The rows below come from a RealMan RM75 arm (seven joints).
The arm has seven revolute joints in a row. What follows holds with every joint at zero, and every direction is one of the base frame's. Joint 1 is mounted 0.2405 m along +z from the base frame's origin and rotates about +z. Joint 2 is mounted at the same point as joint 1 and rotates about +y. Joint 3 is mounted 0.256 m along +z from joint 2 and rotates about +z. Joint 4 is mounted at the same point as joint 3 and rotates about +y. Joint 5 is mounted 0.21 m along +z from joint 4 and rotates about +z. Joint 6 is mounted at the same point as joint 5 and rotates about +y. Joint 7 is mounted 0.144 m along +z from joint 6 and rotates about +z. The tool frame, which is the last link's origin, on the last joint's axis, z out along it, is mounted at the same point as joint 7; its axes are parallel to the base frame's.
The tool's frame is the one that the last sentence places.
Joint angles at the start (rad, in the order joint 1, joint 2, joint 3, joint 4, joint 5, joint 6, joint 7): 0.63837 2.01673 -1.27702 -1.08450 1.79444 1.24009 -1.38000
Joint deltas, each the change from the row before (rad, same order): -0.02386 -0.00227 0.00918 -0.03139 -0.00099 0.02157 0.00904; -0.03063 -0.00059 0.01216 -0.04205 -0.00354 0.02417 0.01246; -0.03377 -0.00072 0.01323 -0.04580 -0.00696 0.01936 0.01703; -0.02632 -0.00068 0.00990 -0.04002 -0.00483 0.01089 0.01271; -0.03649 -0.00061 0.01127 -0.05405 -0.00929 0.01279 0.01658; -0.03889 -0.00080 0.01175 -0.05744 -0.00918 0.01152 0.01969
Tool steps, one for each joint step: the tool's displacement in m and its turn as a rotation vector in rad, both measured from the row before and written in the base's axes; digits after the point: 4 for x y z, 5 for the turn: 0.0030 -0.0051 0.0060 0.00224 0.00295 0.00780; 0.0035 -0.0066 0.0071 0.00512 0.00244 0.00812; 0.0044 -0.0065 0.0076 0.00887 -0.00077 0.00073; 0.0025 -0.0050 0.0065 0.01246 -0.00157 0.00174; 0.0038 -0.0071 0.0078 0.01724 -0.00725 0.00049; 0.0039 -0.0077 0.0082 0.01845 -0.00836 -0.00283
